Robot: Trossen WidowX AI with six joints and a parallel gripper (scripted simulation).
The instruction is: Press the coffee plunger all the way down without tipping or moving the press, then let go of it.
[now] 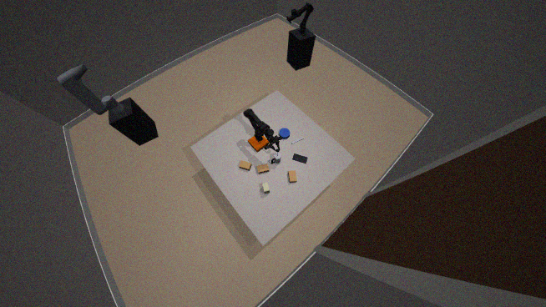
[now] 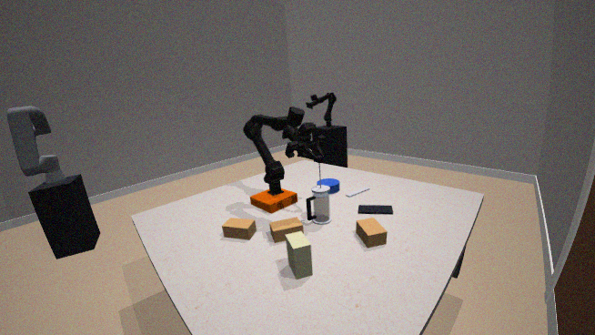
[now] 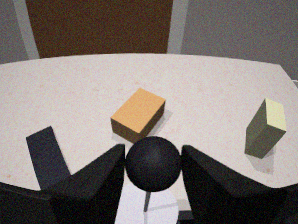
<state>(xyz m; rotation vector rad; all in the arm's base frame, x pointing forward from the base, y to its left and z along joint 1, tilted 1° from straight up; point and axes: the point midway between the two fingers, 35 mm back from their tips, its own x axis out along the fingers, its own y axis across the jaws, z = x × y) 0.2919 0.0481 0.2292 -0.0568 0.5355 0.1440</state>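
Now: gripper tip 20 mm to the left of the coffee press and 130 mm above it. Round my gripper tip: black slab (80 mm ahead, 220 mm to the left, 260 mm below); pale block (210 mm ahead, 240 mm to the right, 210 mm below).
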